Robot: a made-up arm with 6 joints. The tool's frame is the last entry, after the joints.
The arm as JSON. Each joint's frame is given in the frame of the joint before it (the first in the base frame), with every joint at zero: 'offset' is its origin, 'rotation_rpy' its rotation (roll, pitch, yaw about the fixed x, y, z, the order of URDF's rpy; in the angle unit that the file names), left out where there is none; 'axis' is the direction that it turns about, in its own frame. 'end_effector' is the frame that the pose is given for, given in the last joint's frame.
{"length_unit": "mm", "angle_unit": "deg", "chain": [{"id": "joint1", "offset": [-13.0, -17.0, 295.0], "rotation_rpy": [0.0, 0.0, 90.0], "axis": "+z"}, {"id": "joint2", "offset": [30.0, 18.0, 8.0], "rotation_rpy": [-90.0, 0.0, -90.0], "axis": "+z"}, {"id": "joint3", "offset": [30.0, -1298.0, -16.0], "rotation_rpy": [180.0, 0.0, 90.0], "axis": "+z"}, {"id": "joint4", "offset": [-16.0, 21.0, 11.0], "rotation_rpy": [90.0, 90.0, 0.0], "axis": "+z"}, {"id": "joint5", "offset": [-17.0, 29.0, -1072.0], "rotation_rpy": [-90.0, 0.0, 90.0], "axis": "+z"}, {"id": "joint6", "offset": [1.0, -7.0, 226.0], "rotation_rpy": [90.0, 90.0, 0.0], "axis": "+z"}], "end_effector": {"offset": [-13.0, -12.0, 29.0], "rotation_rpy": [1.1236, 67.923, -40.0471]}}
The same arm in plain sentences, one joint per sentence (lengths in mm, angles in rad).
The arm has six revolute joints in a row. What follows holds with every joint at zero, and every direction is one of the base frame's.
The first joint sits 13 mm along -x and 17 mm along -y and 295 mm along +z from the base frame's origin and rotates about +z.
The second joint sits 18 mm along -x and 30 mm along +y and 8 mm along +z from the first joint and rotates about +y.
The third joint sits 30 mm along +x and 16 mm along -y and 1298 mm along +z from the second joint and rotates about -y.
The fourth joint sits 21 mm along +x and 11 mm along -y and 16 mm along +z from the third joint and rotates about -x.
The fifth joint sits 1072 mm along +x and 17 mm along -y and 29 mm along -z from the fourth joint and rotates about -y.
The sixth joint sits 7 mm along -x and 226 mm along -y and 1 mm along -z from the fifth joint and rotates about -x.
The tool frame, which is the frame that the pose is given for, sits 29 mm along -x and 13 mm along -y and 12 mm along +z from the sixth joint; its axes are the base frame's turned by roll -0.8895, pitch -0.2443 and yaw 0.301 rad (as in URDF: about the fixed x, then y, then z).

